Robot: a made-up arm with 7 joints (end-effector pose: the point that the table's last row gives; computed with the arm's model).
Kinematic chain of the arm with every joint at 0, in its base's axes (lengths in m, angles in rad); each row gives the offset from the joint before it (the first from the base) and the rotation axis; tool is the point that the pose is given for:
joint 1: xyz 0 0 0.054 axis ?
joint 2: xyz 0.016 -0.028 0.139 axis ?
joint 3: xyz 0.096 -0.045 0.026 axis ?
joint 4: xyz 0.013 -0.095 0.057 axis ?
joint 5: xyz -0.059 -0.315 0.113 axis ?
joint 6: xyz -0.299 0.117 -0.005 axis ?
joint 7: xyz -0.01 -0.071 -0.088 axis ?
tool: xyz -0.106 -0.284 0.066
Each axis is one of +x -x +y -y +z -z.
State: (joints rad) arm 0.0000 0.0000 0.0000 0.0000 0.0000 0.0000 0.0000
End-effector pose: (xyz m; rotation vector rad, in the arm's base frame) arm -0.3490 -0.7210 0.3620 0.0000 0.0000 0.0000
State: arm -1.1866 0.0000 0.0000 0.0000 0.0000 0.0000 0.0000
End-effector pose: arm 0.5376 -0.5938 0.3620 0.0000 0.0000 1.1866
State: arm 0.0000 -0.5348 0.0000 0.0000 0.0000 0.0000 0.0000
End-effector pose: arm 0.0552 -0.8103 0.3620 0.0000 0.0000 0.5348
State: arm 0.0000 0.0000 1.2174 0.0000 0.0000 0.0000 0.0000
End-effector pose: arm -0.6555 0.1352 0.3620 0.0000 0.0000 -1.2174
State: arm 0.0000 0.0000 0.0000 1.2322 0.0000 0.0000 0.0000
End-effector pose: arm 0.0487 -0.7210 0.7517 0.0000 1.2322 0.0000
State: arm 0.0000 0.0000 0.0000 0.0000 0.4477 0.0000 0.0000
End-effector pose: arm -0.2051 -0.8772 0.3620 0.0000 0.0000 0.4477
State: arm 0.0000 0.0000 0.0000 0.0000 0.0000 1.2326 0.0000
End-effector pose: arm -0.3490 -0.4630 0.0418 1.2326 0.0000 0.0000
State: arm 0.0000 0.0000 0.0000 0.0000 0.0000 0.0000 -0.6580
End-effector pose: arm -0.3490 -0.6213 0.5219 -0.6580 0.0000 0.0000
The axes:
joint 1: -z
joint 2: -z
joint 3: -z
joint 4: +y
joint 5: +z
joint 6: +x
joint 7: +x

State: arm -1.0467 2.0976 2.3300 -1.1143 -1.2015 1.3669 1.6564
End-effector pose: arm -0.1698 -0.2028 0.4416 -1.4605 -1.6213 0.5142
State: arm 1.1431 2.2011 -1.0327 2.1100 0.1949 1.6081 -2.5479
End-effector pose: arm -0.7534 -0.0822 0.5331 1.4604 1.0170 -0.6059
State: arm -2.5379 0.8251 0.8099 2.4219 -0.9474 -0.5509 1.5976
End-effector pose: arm 0.3391 0.2248 0.6829 -1.0592 1.0869 -0.6475
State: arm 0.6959 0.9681 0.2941 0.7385 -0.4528 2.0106 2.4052
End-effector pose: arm 0.0250 -0.1993 0.7037 -0.3068 2.1712 -0.7764
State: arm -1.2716 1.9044 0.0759 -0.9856 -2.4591 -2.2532 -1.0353
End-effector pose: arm -0.0525 -0.5386 0.7488 -0.0390 2.3188 -0.6119
